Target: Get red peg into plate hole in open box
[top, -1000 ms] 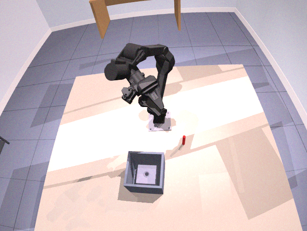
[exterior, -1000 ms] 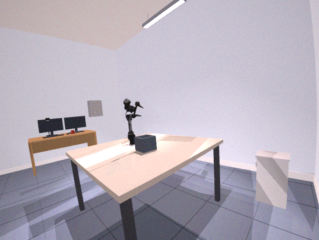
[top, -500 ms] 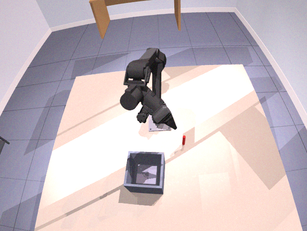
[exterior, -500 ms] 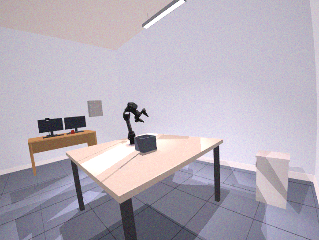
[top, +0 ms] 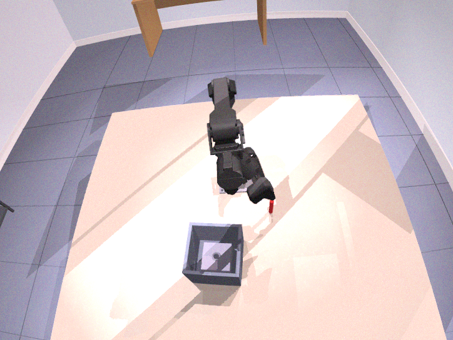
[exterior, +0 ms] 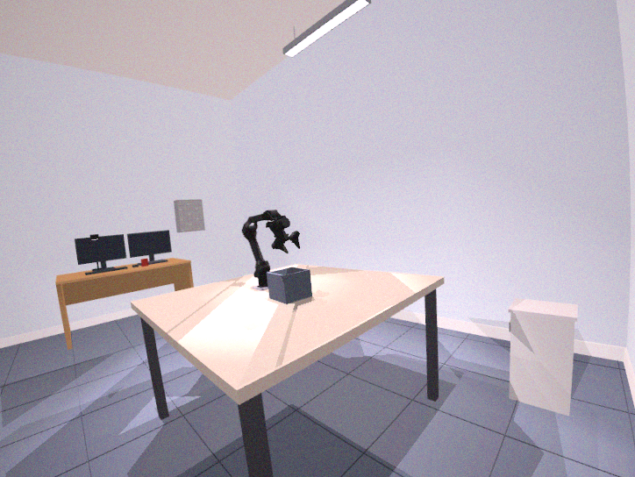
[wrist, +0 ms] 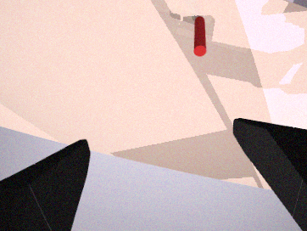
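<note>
Now: gripper tip 3 cm past the red peg, 1 cm to the right of it and 17 cm above it. Also, from my gripper tip: plate 16 cm ahead, 15 cm to the right, 17 cm below.
</note>
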